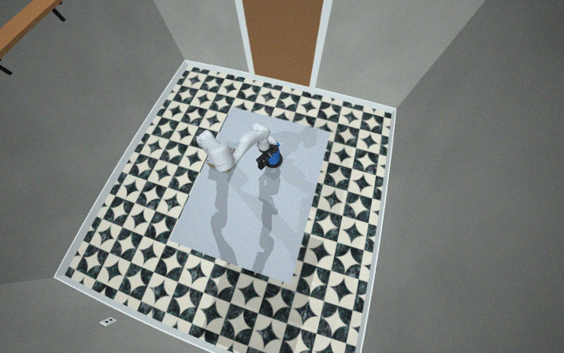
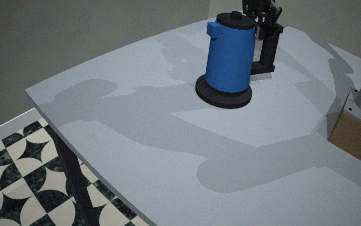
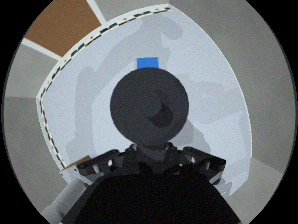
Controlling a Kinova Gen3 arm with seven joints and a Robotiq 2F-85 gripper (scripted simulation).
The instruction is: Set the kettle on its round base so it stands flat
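Right now the blue kettle is 10 mm ahead of my hand, 20 mm to the left of it and 50 mm below it. Also, from my hand: round black base 20 mm ahead, 60 mm to the left, 160 mm below.
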